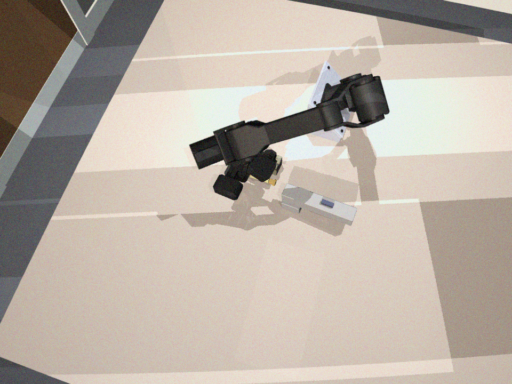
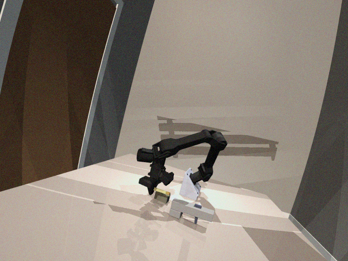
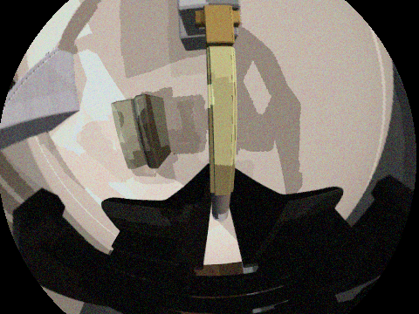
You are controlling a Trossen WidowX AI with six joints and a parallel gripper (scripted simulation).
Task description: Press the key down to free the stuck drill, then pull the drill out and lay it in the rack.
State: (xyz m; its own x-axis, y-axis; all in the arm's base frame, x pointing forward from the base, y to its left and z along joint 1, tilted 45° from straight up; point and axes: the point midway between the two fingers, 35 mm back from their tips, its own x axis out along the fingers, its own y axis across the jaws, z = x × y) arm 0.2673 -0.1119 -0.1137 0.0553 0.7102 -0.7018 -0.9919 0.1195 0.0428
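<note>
Now: gripper tip 4 cm to the right of the drill and 4 cm below it. Also, from my gripper tip: olive rack (7 cm behind, 4 cm to the left, 3 cm below); then grey block (20 cm to the left, 2 cm ahead); then dark blue key (23 cm to the left, 2 cm ahead, 1 cm above).
</note>
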